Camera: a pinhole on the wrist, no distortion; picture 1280 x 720 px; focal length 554.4 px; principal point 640.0 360.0 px. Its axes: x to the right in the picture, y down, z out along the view. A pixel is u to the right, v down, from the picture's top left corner.
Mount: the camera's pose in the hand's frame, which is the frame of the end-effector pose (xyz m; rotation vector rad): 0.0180 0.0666 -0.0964 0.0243 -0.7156 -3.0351
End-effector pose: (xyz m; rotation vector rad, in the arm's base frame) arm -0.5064 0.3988 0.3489 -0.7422 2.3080 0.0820
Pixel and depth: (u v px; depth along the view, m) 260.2 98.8 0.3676
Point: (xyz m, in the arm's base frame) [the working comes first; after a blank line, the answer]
In the camera's frame: -0.2518 -0.1732 0.3676

-0.7728 0.6398 0.0074
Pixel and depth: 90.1 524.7 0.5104
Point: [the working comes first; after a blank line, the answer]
In the camera's frame: -0.5063 0.1516 0.5104

-0.6405 0.4013 -0.3336
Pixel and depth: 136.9 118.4 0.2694
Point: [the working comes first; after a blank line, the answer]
In the camera's frame: -0.2445 -0.1174 0.2694

-0.7584 0.5474 0.0711
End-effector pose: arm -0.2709 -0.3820 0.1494 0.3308 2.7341 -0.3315
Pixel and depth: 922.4 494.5 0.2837
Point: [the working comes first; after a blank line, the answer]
In the camera's frame: 0.1445 0.0688 0.2837

-0.0567 -0.3358 0.0067
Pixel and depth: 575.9 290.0 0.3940
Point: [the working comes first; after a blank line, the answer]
In the camera's frame: -0.0456 -0.0497 0.3940

-0.1659 -0.1630 -0.1368
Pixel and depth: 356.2 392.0 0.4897
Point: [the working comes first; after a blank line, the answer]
In the camera's frame: -0.2507 0.0283 0.4897

-0.3170 -0.1790 -0.3219
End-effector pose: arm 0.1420 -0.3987 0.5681 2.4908 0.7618 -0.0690
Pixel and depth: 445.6 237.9 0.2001
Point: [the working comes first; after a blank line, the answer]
In the camera's frame: -0.0702 -0.0441 0.2001

0.3235 -0.5267 0.5906
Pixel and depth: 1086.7 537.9 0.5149
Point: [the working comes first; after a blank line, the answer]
In the camera's frame: 0.4149 0.1652 0.5149

-0.0795 -0.9180 0.3402
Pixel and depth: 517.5 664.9 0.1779
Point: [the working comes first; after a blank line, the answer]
In the camera's frame: -0.0393 0.0978 0.1779

0.2313 -0.4660 0.4937
